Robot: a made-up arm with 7 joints.
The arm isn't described. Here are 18 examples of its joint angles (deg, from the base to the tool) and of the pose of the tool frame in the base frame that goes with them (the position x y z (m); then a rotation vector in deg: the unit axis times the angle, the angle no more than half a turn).
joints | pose
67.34 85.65 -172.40 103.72 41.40 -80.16 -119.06 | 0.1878 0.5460 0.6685 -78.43 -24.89 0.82
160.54 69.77 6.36 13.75 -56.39 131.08 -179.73 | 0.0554 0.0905 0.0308 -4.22 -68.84 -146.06
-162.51 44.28 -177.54 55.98 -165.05 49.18 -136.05 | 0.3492 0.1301 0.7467 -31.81 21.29 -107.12
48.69 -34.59 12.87 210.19 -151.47 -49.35 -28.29 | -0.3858 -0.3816 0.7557 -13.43 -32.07 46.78
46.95 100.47 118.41 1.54 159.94 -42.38 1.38 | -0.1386 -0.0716 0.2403 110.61 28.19 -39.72
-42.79 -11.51 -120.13 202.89 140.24 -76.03 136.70 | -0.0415 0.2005 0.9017 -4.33 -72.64 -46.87
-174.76 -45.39 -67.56 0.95 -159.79 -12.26 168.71 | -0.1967 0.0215 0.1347 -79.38 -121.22 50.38
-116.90 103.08 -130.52 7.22 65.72 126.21 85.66 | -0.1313 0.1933 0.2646 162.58 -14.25 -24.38
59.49 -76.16 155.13 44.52 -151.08 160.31 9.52 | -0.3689 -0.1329 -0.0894 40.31 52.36 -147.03
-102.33 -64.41 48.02 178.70 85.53 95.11 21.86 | 0.2403 0.7811 0.5142 142.99 53.94 66.43
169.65 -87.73 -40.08 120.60 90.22 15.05 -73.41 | 0.7480 0.2406 0.6205 -17.48 30.07 -8.49
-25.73 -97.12 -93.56 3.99 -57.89 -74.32 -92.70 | -0.0829 -0.2540 0.3487 27.18 -27.19 62.58
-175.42 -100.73 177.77 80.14 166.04 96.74 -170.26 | 0.3334 0.0338 -0.4420 -128.16 -6.92 -96.94
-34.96 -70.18 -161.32 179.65 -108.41 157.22 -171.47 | -0.4444 0.4858 0.5144 -60.36 98.38 -56.49
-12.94 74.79 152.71 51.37 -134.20 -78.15 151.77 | 0.0143 0.0770 0.6161 5.47 -99.18 48.53
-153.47 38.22 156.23 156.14 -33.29 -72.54 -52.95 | -0.4220 -0.1398 0.8767 -74.00 -34.66 72.26
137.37 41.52 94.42 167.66 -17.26 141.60 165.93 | -0.4906 0.1998 0.7596 132.32 48.67 -12.74
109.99 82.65 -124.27 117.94 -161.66 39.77 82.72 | 0.1903 0.7619 0.6301 -55.36 31.44 63.82
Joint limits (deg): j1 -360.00..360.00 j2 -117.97..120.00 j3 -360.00..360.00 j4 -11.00..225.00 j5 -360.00..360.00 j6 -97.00..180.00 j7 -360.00..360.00
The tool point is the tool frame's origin. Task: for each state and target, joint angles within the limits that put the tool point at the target. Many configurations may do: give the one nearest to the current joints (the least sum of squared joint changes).
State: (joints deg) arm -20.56 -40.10 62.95 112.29 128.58 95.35 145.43
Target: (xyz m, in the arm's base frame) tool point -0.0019 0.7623 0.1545
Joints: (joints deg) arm -42.07 -79.14 97.53 89.67 120.75 95.00 145.43
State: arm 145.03 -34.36 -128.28 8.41 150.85 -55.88 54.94
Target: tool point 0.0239 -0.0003 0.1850
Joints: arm 146.13 -29.34 -124.16 0.32 166.15 -83.43 54.94
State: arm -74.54 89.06 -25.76 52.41 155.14 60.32 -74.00
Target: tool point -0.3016 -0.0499 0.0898
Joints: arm -29.80 87.49 -51.37 9.98 154.34 29.75 -74.00
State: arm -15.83 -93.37 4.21 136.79 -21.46 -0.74 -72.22
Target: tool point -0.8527 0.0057 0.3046
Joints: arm 1.82 -115.00 -3.66 115.88 -25.68 -28.13 -72.22
